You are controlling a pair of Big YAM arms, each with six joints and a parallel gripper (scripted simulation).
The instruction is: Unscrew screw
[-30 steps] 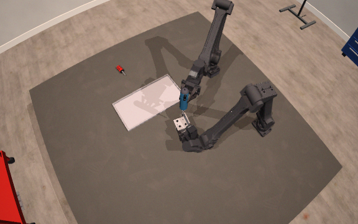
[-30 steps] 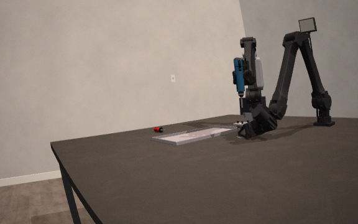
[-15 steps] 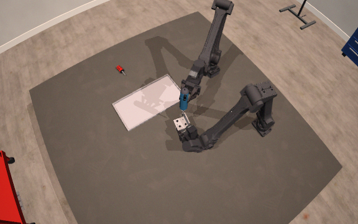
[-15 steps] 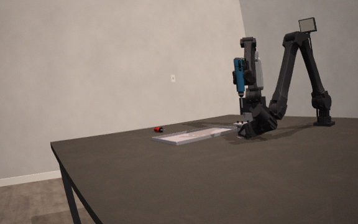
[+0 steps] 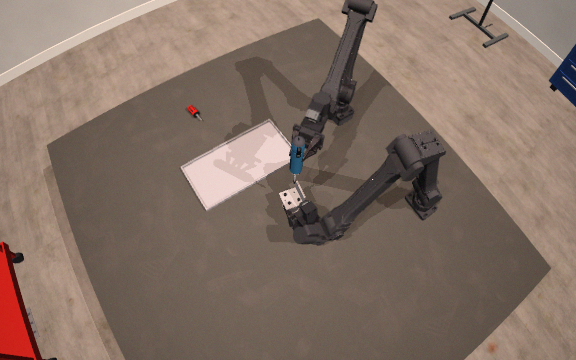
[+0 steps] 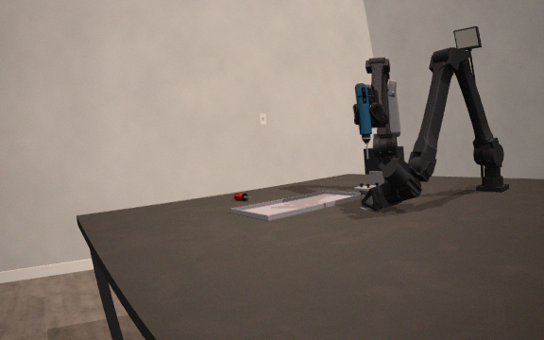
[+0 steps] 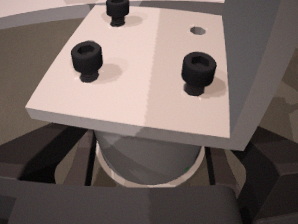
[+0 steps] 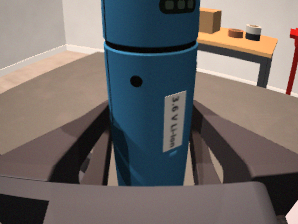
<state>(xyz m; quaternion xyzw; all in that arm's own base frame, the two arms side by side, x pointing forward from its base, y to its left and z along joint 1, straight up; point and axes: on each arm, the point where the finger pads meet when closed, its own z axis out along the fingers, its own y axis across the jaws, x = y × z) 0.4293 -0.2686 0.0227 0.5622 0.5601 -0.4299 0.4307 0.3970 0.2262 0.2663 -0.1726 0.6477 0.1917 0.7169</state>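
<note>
The white bracket plate is 50 mm above my left hand. Also, from my left hand: red tool (90 mm ahead, 580 mm to the right, 10 mm below); then flat white tray (60 mm ahead, 260 mm to the right, 20 mm below).
</note>
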